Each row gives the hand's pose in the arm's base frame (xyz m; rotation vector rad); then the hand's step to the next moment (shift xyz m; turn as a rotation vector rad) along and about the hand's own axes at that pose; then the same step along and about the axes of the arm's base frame.
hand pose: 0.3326 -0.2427 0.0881 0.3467 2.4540 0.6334
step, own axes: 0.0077 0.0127 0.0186 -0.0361 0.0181 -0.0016
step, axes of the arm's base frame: 0.0061 0.0204 -0.0105 0.0298 0.0013 0.0273
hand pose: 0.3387 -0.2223 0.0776 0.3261 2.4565 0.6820
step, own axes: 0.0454 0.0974 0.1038 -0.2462 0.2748 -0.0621
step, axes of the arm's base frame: 0.0310 0.1399 -0.0423 0.1858 0.1160 0.3034
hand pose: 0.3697 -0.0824 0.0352 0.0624 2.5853 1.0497
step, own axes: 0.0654 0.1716 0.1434 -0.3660 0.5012 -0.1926
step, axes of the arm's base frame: -0.0287 0.2312 0.0022 0.2343 0.1726 0.5810
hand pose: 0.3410 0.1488 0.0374 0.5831 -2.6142 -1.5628
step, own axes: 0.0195 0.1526 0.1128 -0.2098 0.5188 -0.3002
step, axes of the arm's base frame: -0.0886 0.1527 0.0723 0.1081 0.0368 0.6247
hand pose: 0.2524 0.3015 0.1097 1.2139 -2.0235 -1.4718
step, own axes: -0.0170 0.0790 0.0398 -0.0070 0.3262 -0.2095
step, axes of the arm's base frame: -0.0522 0.0442 0.0586 0.0118 -0.0892 0.3772
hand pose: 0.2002 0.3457 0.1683 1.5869 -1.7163 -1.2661
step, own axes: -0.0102 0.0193 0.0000 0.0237 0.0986 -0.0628
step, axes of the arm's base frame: -0.0076 0.0077 0.0190 -0.0024 -0.0513 0.1077
